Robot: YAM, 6 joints.
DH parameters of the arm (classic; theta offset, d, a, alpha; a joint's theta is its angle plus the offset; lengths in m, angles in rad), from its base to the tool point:
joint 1: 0 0.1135 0.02 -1.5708
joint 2: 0 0 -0.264 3.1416
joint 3: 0.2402 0 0.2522 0
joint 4: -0.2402 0 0.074 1.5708
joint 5: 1.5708 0 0 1.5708
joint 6: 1.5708 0.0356 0 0
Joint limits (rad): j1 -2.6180..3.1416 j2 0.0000..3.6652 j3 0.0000..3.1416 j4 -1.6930..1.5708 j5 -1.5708..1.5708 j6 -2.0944..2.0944
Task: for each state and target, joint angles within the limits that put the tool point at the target. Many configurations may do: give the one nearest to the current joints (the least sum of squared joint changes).
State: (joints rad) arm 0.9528 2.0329 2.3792 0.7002 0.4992 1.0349
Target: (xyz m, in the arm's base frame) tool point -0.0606 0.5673 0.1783
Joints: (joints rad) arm 1.7062 2.4910 1.8763 0.5875 0.4824 1.0349
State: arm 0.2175 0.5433 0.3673 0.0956 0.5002 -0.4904
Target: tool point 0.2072 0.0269 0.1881
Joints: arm 0.2044 1.0321 0.3859 0.1290 0.4570 -0.4904
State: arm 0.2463 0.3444 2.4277 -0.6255 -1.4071 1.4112
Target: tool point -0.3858 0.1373 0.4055
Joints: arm -0.2555 0.1562 2.2951 -0.7633 -1.4523 1.4112
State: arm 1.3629 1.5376 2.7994 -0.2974 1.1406 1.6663
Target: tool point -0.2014 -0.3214 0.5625
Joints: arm 0.9277 0.9111 3.1266 -0.1741 1.0896 1.6663
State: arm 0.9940 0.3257 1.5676 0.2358 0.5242 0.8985
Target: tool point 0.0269 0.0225 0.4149
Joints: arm 1.1206 0.2546 0.8158 -0.0325 0.4173 0.8985
